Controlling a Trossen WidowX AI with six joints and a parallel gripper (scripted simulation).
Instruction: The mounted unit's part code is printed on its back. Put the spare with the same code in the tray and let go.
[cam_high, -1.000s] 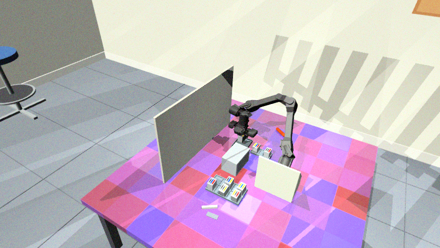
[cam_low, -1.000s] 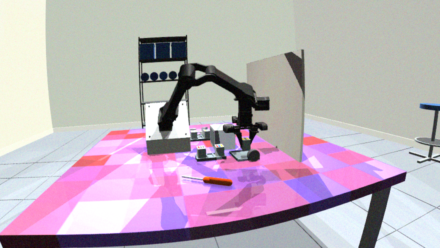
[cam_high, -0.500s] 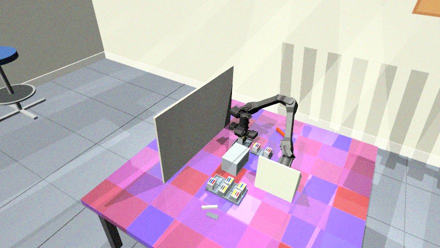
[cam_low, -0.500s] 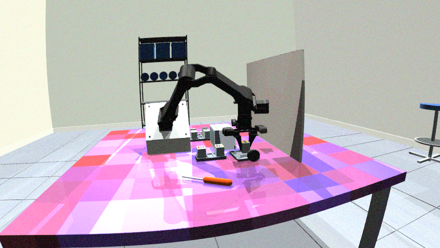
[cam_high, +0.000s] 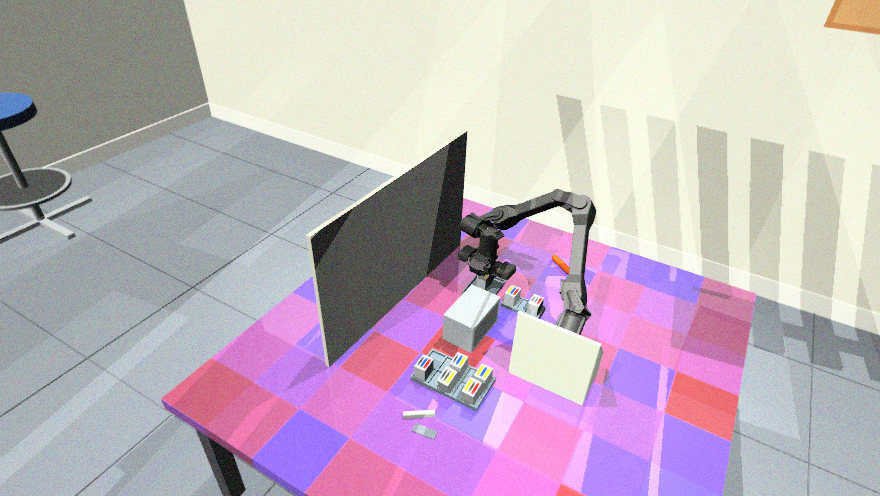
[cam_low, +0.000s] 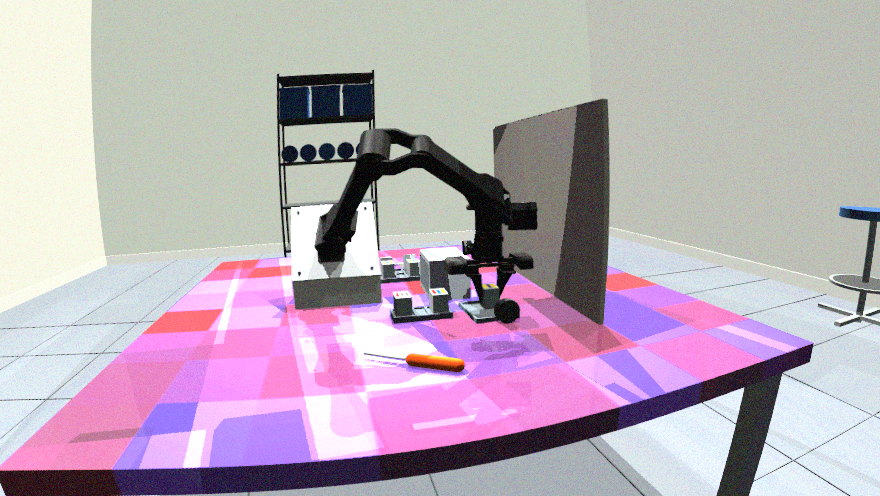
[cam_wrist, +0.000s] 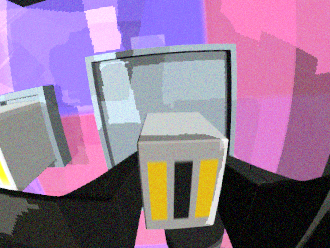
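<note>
Right now my gripper tip is 20 mm above the grey tray. From my gripper tip the other things lie so: mounted unit: 200 mm to the left, 50 mm behind, 30 mm above; tall grey panel: 200 mm ahead, 200 mm above, 180 mm to the left; dark cylinder: 70 mm to the right, 10 mm ahead.
</note>
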